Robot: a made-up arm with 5 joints.
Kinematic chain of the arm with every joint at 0, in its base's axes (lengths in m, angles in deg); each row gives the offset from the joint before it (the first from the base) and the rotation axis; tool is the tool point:
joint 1: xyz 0 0 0.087 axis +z
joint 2: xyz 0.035 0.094 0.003 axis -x
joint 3: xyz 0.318 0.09 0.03 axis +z
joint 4: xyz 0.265 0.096 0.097 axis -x
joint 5: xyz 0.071 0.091 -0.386 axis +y
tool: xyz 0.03 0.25 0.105
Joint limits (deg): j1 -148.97..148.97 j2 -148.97..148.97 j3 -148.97..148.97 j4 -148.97..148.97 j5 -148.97..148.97
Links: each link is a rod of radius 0.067 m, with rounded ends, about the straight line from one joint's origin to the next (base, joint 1, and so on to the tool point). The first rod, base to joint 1, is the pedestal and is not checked.
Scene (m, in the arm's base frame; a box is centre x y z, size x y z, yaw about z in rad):
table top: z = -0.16
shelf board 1: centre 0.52 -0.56 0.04 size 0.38 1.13 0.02 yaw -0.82
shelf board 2: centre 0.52 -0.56 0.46 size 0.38 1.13 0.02 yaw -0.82
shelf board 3: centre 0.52 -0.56 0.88 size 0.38 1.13 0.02 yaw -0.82
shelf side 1: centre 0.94 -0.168 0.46 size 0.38 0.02 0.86 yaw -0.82
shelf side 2: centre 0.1 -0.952 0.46 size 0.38 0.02 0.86 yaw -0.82
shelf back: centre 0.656 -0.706 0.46 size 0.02 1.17 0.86 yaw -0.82
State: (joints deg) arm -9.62 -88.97 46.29 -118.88 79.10
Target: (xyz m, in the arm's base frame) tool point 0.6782 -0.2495 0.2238
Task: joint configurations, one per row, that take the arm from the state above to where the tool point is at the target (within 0.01 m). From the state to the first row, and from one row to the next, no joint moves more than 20 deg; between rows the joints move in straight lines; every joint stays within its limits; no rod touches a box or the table.
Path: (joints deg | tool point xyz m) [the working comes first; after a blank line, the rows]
Joints at the target: 57.94 -124.34 82.09 -115.43 55.94
Straight joint move there: touches shelf board 2.

1: -1.83 -90.26 63.40 -116.96 62.55 | 0.2972 -0.5146 0.6925
2: 5.96 -91.56 80.52 -115.04 46.00 | 0.2237 -0.4779 0.6325
3: 13.75 -92.85 97.63 -113.12 29.45 | 0.1687 -0.4638 0.5288
4: 21.54 -94.15 114.74 -111.20 12.90 | 0.1474 -0.4570 0.3905
5: 29.33 -95.44 131.86 -109.28 -3.65 | 0.1651 -0.4382 0.2305
6: 37.12 -96.74 148.97 -107.36 -20.20 | 0.2177 -0.3893 0.0643
7: 37.89 -99.61 141.58 -115.69 -1.11 | 0.2502 -0.4143 0.1538
8: 38.65 -102.49 134.19 -124.01 17.98 | 0.3038 -0.4301 0.2293
9: 39.41 -105.36 126.80 -132.33 37.06 | 0.3792 -0.4349 0.2864
10: 40.17 -108.24 119.42 -140.65 56.15 | 0.4741 -0.4247 0.3207
11: 40.93 -111.12 112.03 -148.97 75.23 | 0.5829 -0.3938 0.3286
12: 49.44 -117.73 97.06 -132.20 65.59 | 0.6355 -0.3353 0.2521
13: 57.94 -124.34 82.09 -115.43 55.94 | 0.6782 -0.2495 0.2238

